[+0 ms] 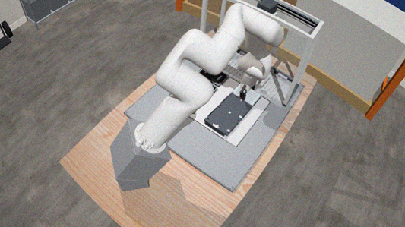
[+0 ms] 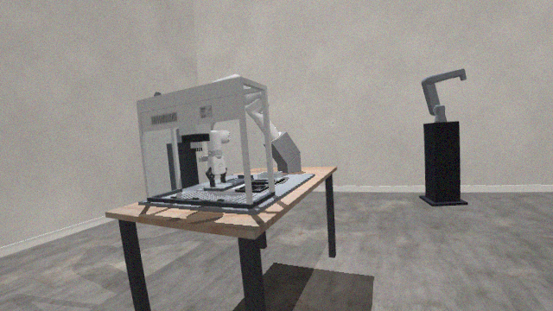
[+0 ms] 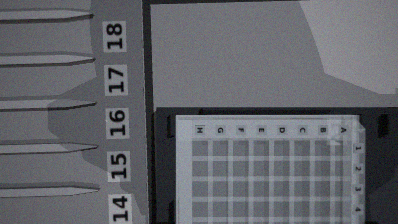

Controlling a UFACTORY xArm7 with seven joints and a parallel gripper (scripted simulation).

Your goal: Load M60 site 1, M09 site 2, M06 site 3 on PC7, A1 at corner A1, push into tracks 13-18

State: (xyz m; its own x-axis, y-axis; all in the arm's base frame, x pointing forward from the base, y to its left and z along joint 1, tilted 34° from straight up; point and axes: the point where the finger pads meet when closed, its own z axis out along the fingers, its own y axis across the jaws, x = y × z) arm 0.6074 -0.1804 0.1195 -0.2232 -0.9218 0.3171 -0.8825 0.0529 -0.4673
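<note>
The clear plate is 1 cm below my hand. Also, from my hand: dark plate carrier PC7: 10 cm behind, 3 cm to the left, 1 cm below; white apron: 9 cm behind, 11 cm to the left, 3 cm below; deep-well block M09: 6 cm behind, 23 cm to the left, 1 cm below.
</note>
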